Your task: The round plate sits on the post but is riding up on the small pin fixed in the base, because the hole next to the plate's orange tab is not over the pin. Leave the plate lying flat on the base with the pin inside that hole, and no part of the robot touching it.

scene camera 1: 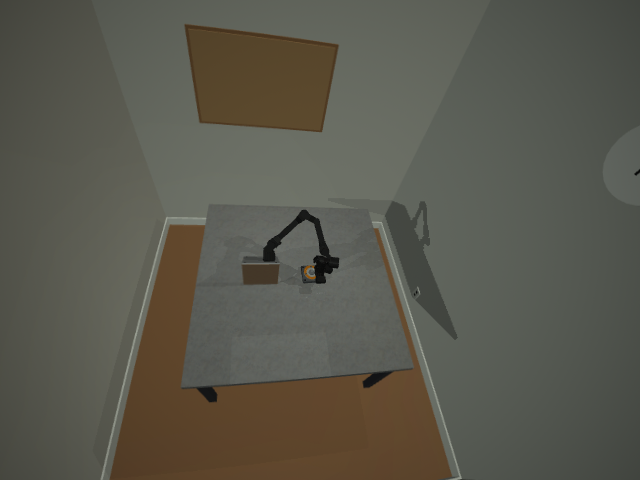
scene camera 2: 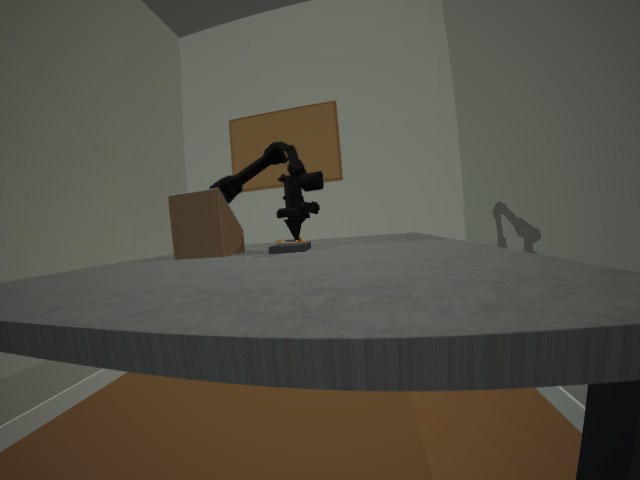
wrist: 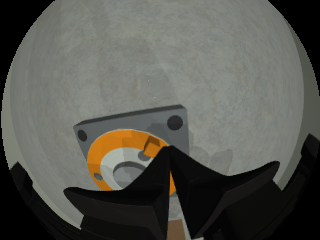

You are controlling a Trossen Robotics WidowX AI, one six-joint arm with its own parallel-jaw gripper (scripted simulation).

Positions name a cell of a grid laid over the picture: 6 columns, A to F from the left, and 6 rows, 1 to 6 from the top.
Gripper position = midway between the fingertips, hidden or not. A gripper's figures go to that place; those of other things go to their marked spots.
My gripper (wrist: D4) is 0.10 m from the lens. A base (wrist: D4) is 0.10 m from the lens.
